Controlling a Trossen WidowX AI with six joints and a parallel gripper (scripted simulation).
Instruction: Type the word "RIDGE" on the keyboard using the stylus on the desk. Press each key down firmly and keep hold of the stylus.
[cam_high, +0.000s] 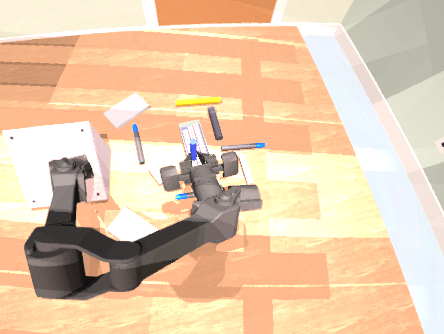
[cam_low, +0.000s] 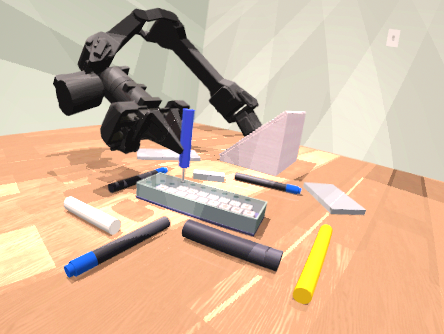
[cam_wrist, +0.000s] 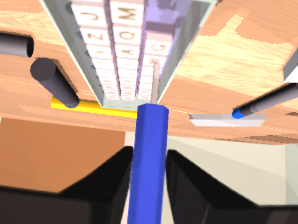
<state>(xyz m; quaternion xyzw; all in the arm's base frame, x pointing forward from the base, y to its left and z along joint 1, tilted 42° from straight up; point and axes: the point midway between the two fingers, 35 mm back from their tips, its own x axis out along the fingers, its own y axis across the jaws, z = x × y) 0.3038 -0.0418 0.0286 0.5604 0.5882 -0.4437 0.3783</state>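
Now: gripper tip 10 cm short of the dark cylinder, 13 cm to the right of it and 7 cm above it. The rest, counted from my gripper tip: white cylinder: 15 cm ahead, 5 cm to the right, 7 cm below; blue stylus: 1 cm below; stylus tip: 5 cm below.
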